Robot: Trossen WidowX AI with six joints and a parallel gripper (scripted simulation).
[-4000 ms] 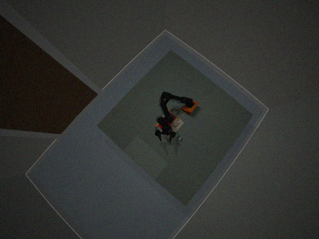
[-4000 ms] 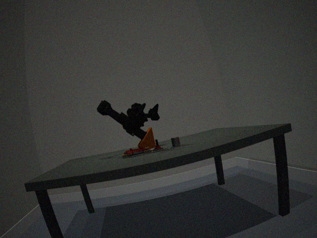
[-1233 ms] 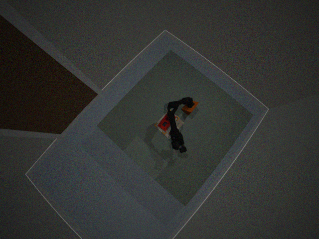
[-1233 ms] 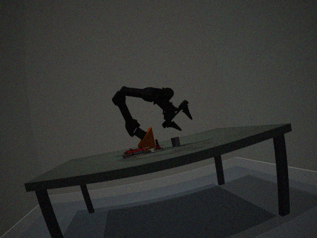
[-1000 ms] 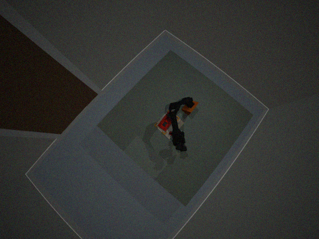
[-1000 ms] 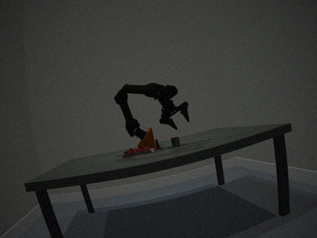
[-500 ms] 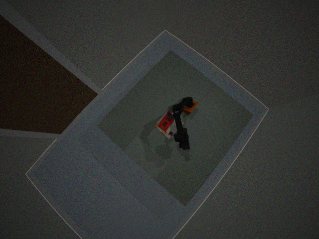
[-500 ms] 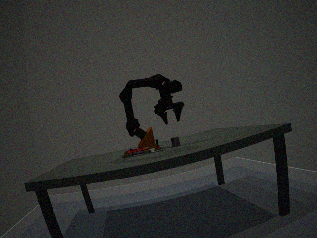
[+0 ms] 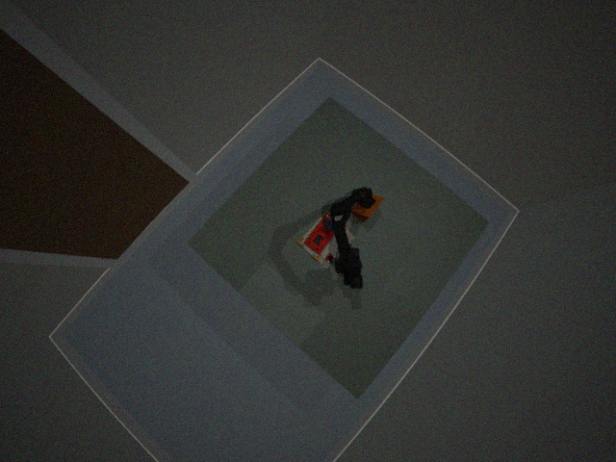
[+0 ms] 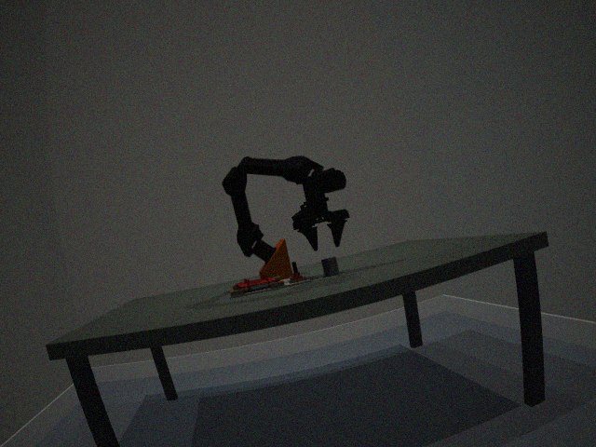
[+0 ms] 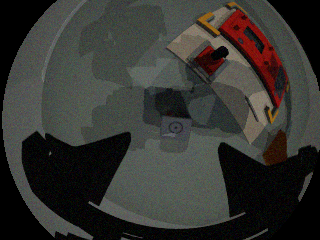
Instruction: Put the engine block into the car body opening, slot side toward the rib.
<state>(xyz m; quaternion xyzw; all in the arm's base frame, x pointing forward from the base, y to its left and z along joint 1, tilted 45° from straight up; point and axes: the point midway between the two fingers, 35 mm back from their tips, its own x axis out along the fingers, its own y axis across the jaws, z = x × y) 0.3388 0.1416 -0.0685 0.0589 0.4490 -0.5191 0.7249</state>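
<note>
Now: gripper tip 5 cm above the engine block.
</note>
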